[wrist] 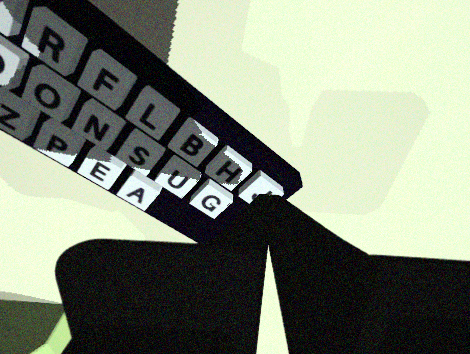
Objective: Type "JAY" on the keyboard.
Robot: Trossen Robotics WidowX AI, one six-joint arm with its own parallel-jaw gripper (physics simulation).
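Frame: origin at the arm's base, x ahead, y left, z up, level; centimetres.
Seen in the pictures: gripper, fingertip midpoint: (267, 204).
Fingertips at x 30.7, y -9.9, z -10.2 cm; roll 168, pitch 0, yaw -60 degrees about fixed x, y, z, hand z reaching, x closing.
Note:
A point is followed by its place in that frame.
The black keyboard (182, 220) {x 26.1, y -7.8, z -11.9 cm} runs diagonally from the upper left to the middle of the wrist view, with light keys marked by dark letters. My gripper (267, 204) {x 30.7, y -9.9, z -10.2 cm} is shut and empty, its tips pointing at the keyboard's right end. The tips overlap the lower part of the J key (261, 184) {x 30.7, y -9.6, z -11.3 cm} and hide most of its letter; whether they touch it I cannot tell. The A key (139, 192) {x 27.1, y -5.2, z -11.3 cm} is at the lower edge of the keyboard, to the left of the fingertips. The G key (212, 199) {x 28.7, y -8.2, z -11.3 cm} is just left of the tips. A Y key cannot be made out in this view.
Next to J in the top row are the H key (229, 167) {x 30.7, y -8.0, z -11.3 cm} and the B key (192, 141) {x 30.9, y -6.1, z -11.3 cm}. The pale table top (360, 45) {x 37.0, y -9.8, z -13.1 cm} surrounds the keyboard, with soft shadows on it. A dark area shows at the lower left, beyond the table's edge.

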